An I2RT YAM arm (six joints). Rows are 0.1 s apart.
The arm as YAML. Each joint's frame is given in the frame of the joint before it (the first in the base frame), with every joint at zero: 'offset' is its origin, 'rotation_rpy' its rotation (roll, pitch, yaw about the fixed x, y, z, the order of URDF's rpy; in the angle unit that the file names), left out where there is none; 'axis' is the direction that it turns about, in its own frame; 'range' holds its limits. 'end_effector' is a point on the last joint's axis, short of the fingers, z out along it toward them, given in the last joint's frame.
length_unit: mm
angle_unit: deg
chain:
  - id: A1
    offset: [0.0, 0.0, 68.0]
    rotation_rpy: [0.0, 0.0, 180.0]
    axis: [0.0, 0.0, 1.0]
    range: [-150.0, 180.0]
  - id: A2
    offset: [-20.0, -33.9, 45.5]
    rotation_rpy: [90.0, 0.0, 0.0]
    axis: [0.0, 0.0, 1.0]
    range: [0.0, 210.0]
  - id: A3
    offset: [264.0, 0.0, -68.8]
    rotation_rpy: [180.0, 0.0, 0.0]
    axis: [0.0, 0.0, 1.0]
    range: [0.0, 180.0]
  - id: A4
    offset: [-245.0, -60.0, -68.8]
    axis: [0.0, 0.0, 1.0]
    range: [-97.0, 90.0]
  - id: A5
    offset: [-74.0, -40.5, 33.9]
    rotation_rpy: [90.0, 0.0, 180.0]
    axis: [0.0, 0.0, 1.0]
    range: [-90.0, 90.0]
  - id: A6
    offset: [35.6, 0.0, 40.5]
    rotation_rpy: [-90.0, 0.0, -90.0]
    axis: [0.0, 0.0, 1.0]
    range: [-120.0, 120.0]
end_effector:
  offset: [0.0, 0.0, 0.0]
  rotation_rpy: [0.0, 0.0, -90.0]
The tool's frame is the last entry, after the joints.
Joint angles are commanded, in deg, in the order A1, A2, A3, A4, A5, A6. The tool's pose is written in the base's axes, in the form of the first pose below.
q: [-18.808, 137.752, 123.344, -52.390, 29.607, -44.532]
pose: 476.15 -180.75 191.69; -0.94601 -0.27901 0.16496; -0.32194 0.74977 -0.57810; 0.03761 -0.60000 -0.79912
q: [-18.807, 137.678, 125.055, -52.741, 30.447, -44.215]
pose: 477.93 -181.82 201.10; -0.94996 -0.25752 0.17682; -0.31157 0.74044 -0.59554; 0.02244 -0.62083 -0.78363
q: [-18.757, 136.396, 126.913, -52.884, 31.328, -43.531]
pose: 478.03 -181.88 221.89; -0.95464 -0.21309 0.20796; -0.29714 0.72640 -0.61972; -0.01900 -0.65340 -0.75677
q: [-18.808, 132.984, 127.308, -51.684, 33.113, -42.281]
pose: 472.45 -181.45 254.68; -0.95907 -0.13013 0.25152; -0.26865 0.69897 -0.66277; -0.08956 -0.70321 -0.70532
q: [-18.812, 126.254, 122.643, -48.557, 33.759, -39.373]
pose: 455.51 -176.07 289.02; -0.95267 -0.01762 0.30349; -0.23263 0.68496 -0.69045; -0.19572 -0.72837 -0.65664
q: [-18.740, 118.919, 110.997, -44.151, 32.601, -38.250]
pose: 431.83 -166.76 288.21; -0.94833 -0.00361 0.31726; -0.22902 0.69985 -0.67658; -0.21959 -0.71428 -0.66451
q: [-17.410, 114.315, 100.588, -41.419, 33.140, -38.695]
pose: 414.28 -150.30 269.04; -0.95413 -0.06131 0.29303; -0.24942 0.70413 -0.66482; -0.16557 -0.70742 -0.68713
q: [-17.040, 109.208, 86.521, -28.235, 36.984, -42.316]
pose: 395.87 -143.73 244.14; -0.95051 -0.05847 0.30515; -0.27114 0.63571 -0.72274; -0.15173 -0.76971 -0.62010
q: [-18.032, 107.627, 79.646, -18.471, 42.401, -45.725]
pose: 385.81 -150.84 230.45; -0.96110 -0.02550 0.27504; -0.24316 0.55044 -0.79868; -0.13103 -0.83449 -0.53522
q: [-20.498, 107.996, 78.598, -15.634, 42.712, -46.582]
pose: 380.50 -168.03 225.73; -0.96853 0.00410 0.24887; -0.20771 0.53762 -0.81720; -0.13715 -0.84317 -0.51985
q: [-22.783, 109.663, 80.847, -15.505, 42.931, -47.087]
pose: 381.53 -186.55 226.67; -0.97530 0.02718 0.21920; -0.17198 0.52930 -0.83082; -0.13860 -0.84800 -0.51155
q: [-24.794, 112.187, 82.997, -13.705, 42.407, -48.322]
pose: 386.03 -204.77 222.58; -0.97714 0.04262 0.20826; -0.15610 0.52114 -0.83907; -0.14429 -0.85241 -0.50258
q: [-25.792, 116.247, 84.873, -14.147, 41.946, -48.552]
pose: 392.63 -216.16 202.26; -0.98389 0.01181 0.17837; -0.14372 0.54110 -0.82858; -0.10630 -0.84087 -0.53069
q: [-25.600, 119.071, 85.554, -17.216, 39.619, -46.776]
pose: 395.89 -214.85 180.46; -0.98593 -0.03155 0.16416; -0.15003 0.60008 -0.78574; -0.07372 -0.79932 -0.59637
